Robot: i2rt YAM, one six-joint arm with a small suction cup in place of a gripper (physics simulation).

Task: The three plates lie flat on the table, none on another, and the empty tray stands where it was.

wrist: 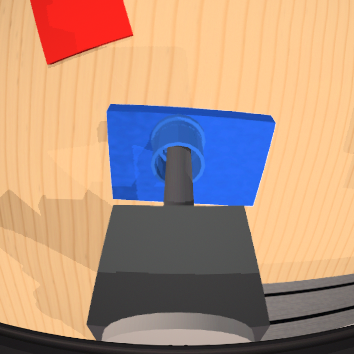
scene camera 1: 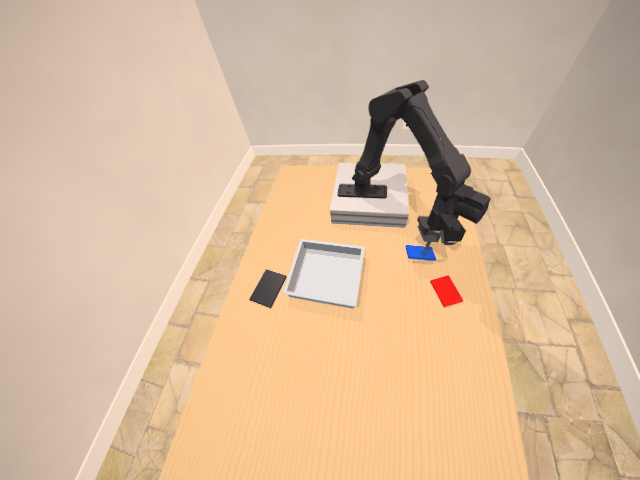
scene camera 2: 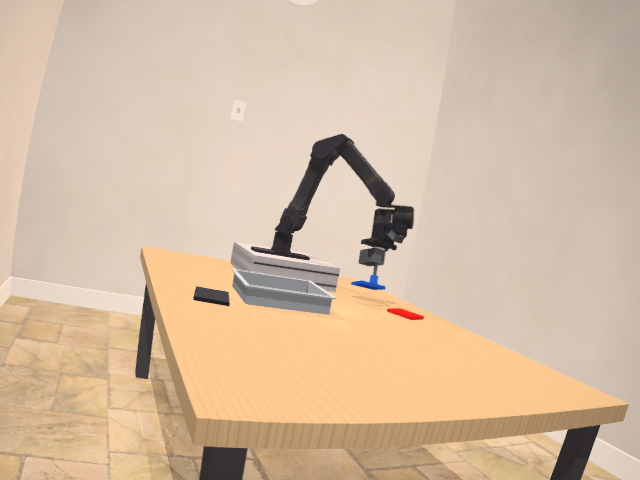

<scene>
grey tray: scene camera 1; scene camera 2; not seen in the wrist view (out of frame)
same spot on grey tray: (scene camera 2: 258, 289) = (scene camera 1: 293, 292)
</scene>
